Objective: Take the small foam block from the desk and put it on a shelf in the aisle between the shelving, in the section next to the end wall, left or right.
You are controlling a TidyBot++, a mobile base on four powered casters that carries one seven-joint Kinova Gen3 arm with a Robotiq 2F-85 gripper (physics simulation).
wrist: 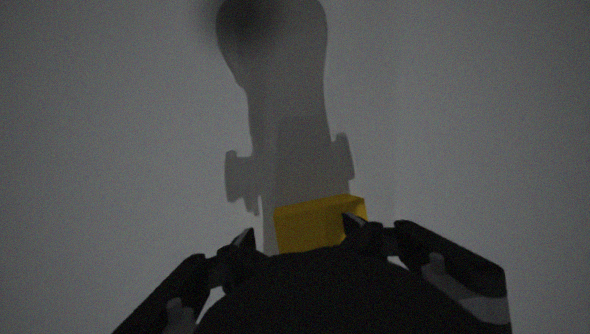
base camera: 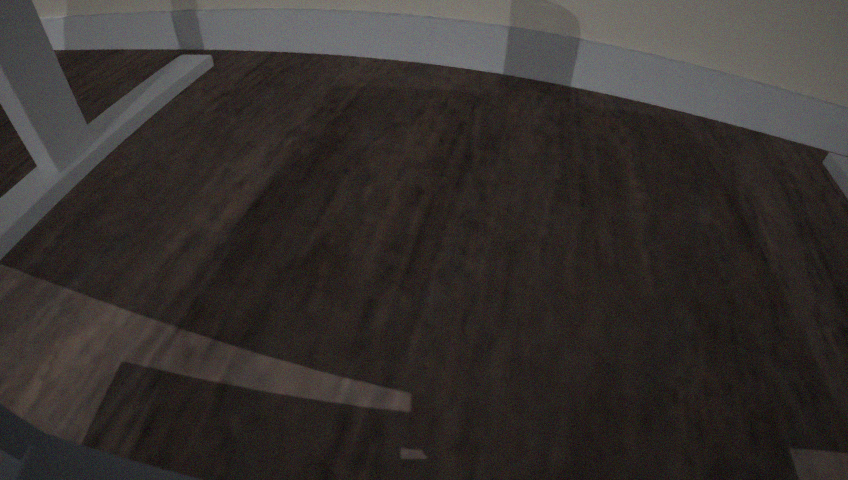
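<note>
The yellow foam block lies on the pale desk top in the wrist view, low and a little right of the middle, turned slightly. My gripper is open, with one finger on each side of the block; nothing is held. The right fingertip overlaps the block's right end in the view, and the left fingertip stands apart from its left end. The block's near part is hidden behind the dark gripper body. The shelving does not show in either view.
In the base camera view a grey desk leg with its foot bar stands at the left, and part of another pale foot shows at the right edge. A wall with a grey baseboard runs behind the dark wood floor.
</note>
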